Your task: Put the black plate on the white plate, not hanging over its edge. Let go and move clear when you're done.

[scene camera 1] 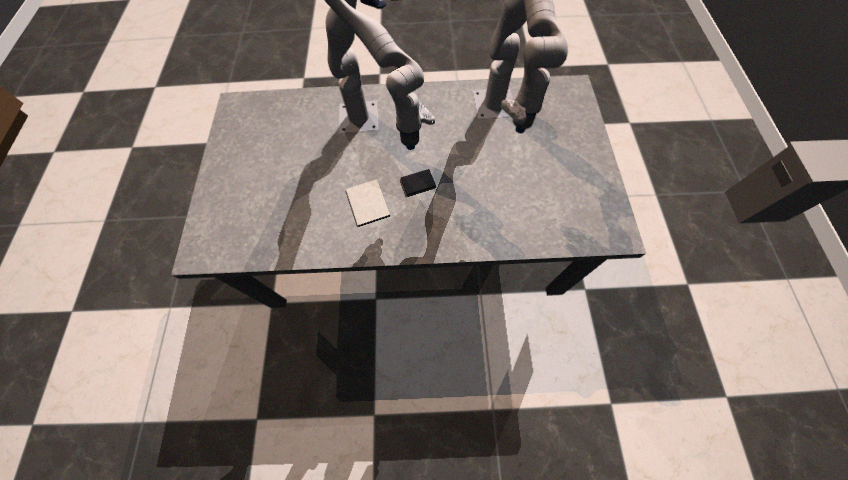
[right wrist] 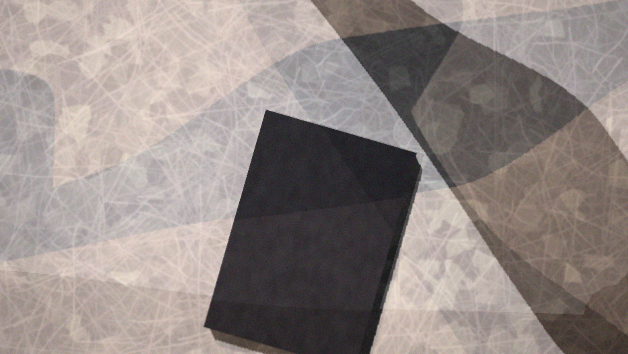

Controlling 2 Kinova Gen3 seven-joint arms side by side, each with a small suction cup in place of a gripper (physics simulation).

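Where they show: left hand, tool point: (scene camera 1: pixel 520 129); left arm's base, link origin: (scene camera 1: pixel 494 102); right arm's base, link origin: (scene camera 1: pixel 358 116).
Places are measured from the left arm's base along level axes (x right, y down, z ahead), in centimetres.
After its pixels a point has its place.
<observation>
The black plate (scene camera 1: pixel 417 183) @(x 38.8, y -1.0, z 40.5 cm) (right wrist: pixel 310 235) @(x 38.1, y -1.0, z 39.4 cm) is a small thick rectangle lying flat on the table, a little apart from the white plate and to its right in the scene view. The white plate (scene camera 1: pixel 367 203) @(x 59.3, y -0.7, z 47.5 cm) is a cream, thin, larger rectangle lying flat; it does not show in the right wrist view. My right gripper (scene camera 1: pixel 409 146) @(x 40.2, y -25.0, z 41.1 cm), a dark suction cup, is open and holds nothing; it hangs above the table, behind the black plate in the scene view. My left gripper (scene camera 1: pixel 521 129) is open with nothing on it, at the back right near its arm's base, well away from both plates.
The grey table (scene camera 1: pixel 249 178) @(x 108.8, y 0.0, z 29.8 cm) carries both arms on mounting plates (scene camera 1: pixel 372 123) @(x 56.2, y -0.1, z 6.1 cm) (scene camera 1: pixel 480 111) @(x 7.2, y -0.1, z 4.5 cm) along its back edge. Arm shadows fall across the table and near the black plate. A brown object stands at the far left, and a block-like structure (scene camera 1: pixel 767 190) stands off the table's right side.
</observation>
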